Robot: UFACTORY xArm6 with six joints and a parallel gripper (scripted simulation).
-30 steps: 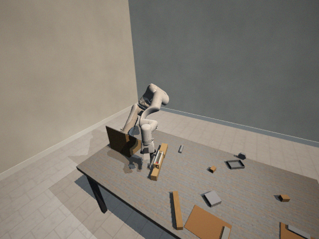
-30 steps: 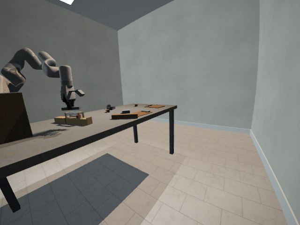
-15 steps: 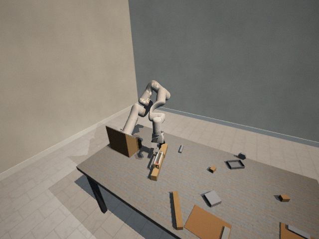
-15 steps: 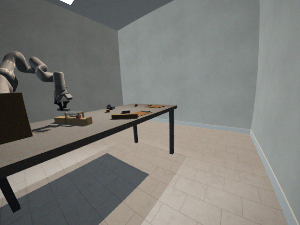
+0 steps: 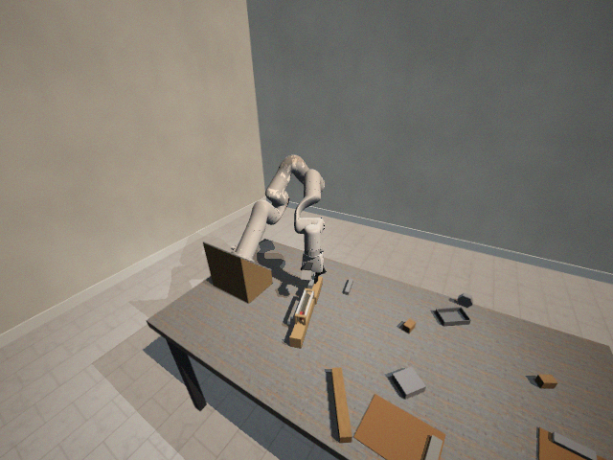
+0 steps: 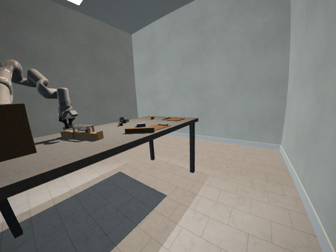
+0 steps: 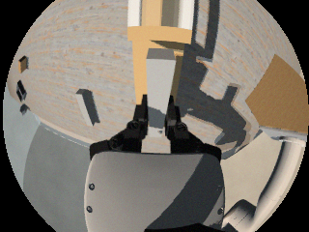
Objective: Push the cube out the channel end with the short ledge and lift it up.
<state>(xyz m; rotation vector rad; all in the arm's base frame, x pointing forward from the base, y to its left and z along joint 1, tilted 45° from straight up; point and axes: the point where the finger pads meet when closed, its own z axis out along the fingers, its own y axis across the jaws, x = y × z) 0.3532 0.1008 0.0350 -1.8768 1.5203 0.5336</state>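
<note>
The pale grey stick is 150 mm ahead of my hand, 110 mm to the left of it and 80 mm below it. The rest, counted from my hand: red cube (210 mm to the right, 50 mm ahead, 40 mm below); channel (160 mm to the right, 40 mm below, 40 mm ahead); wooden bar (460 mm to the right, 330 mm ahead, 70 mm below).
</note>
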